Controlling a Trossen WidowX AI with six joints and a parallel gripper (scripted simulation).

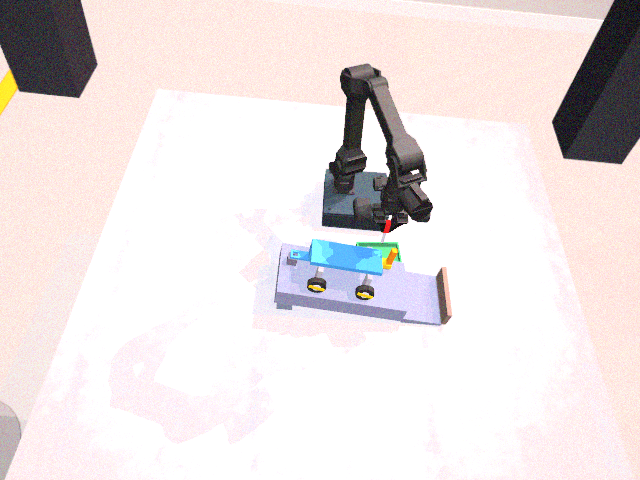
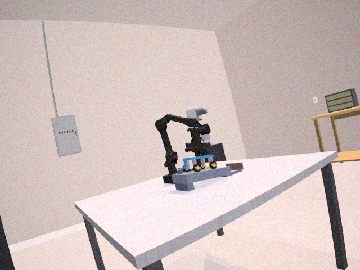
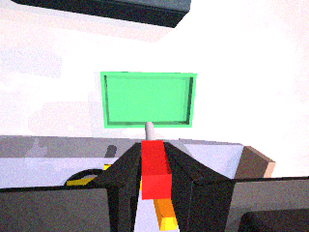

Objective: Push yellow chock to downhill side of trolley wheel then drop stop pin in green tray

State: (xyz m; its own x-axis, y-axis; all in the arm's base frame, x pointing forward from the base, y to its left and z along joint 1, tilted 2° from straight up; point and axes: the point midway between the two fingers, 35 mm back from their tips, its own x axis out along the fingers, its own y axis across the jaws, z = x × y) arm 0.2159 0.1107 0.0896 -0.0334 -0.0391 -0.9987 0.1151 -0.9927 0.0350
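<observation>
Right now my gripper tip is 13 cm above the green tray and 1 cm past it. Round my gripper tip: blue trolley: 12 cm ahead, 11 cm to the right, 1 cm below; red-headed stop pin: right at my gripper tip; yellow chock: 6 cm ahead, 4 cm below.
</observation>
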